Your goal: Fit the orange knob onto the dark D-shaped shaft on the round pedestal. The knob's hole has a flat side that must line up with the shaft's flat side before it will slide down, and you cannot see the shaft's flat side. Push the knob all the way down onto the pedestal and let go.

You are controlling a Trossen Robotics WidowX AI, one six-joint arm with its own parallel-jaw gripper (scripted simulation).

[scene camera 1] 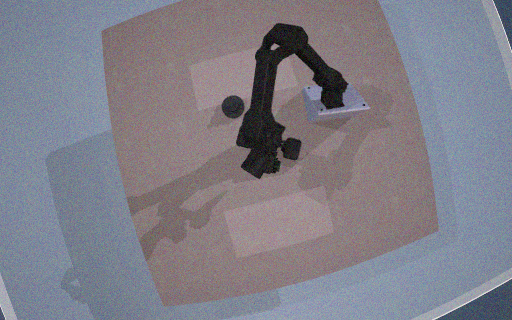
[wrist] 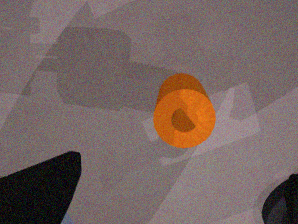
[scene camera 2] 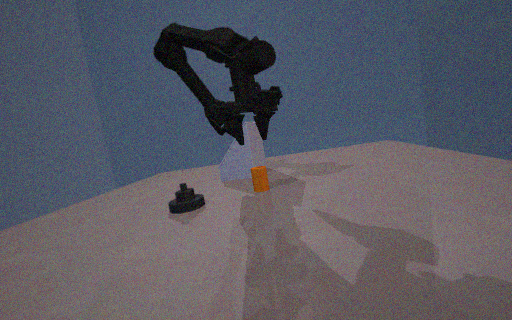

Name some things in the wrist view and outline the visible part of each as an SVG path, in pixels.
The gripper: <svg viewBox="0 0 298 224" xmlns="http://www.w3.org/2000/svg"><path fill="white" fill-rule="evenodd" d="M291 173L285 189L283 189L283 193L285 193L283 197L285 197L287 212L289 212L290 224L298 224L298 175ZM80 153L73 151L65 152L64 155L59 157L55 156L53 159L32 165L32 167L25 168L23 171L13 172L12 175L1 177L0 224L61 224L65 213L69 209L68 206L72 202L74 189L77 188L78 184L77 181L80 180L82 172Z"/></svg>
An orange knob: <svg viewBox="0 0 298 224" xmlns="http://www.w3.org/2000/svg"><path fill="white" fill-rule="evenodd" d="M180 73L180 75L169 76L162 83L160 93L158 93L156 109L154 109L153 120L158 136L165 143L172 145L174 148L185 149L201 144L202 141L206 140L206 137L212 135L214 123L216 123L216 113L214 113L213 105L210 103L208 92L202 87L200 81L196 77Z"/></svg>
